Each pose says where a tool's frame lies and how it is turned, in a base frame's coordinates. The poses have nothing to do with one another.
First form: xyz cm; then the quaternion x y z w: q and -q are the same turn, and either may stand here.
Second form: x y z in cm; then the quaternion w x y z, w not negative. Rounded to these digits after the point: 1 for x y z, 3 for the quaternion.
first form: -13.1, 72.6, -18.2, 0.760, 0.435, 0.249, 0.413
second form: -13.1, 72.6, -18.2, 0.413, 0.760, 0.435, 0.249
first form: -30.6, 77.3, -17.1, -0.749, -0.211, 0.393, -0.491
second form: -30.6, 77.3, -17.1, 0.491, 0.749, 0.211, -0.393
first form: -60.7, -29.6, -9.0, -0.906, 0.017, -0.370, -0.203
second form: -60.7, -29.6, -9.0, 0.203, 0.906, -0.017, 0.370
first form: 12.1, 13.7, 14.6, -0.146, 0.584, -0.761, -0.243
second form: 12.1, 13.7, 14.6, 0.243, 0.146, -0.584, 0.761
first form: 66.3, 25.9, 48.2, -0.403, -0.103, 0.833, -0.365
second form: 66.3, 25.9, 48.2, 0.365, 0.403, 0.103, -0.833
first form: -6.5, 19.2, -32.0, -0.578, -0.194, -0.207, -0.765
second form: -6.5, 19.2, -32.0, 0.765, 0.578, 0.194, 0.207
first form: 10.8, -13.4, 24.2, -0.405, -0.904, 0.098, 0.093
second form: 10.8, -13.4, 24.2, 0.093, -0.405, -0.904, 0.098
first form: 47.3, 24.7, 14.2, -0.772, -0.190, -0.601, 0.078
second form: 47.3, 24.7, 14.2, 0.078, -0.772, -0.190, -0.601
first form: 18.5, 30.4, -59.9, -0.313, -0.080, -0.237, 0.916
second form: 18.5, 30.4, -59.9, 0.916, -0.313, -0.080, -0.237
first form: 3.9, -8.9, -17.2, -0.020, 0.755, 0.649, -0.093
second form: 3.9, -8.9, -17.2, 0.093, 0.020, -0.755, -0.649
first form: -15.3, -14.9, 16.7, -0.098, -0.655, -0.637, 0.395
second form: -15.3, -14.9, 16.7, 0.395, -0.098, -0.655, -0.637
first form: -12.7, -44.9, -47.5, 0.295, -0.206, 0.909, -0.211
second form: -12.7, -44.9, -47.5, 0.211, -0.295, 0.206, -0.909
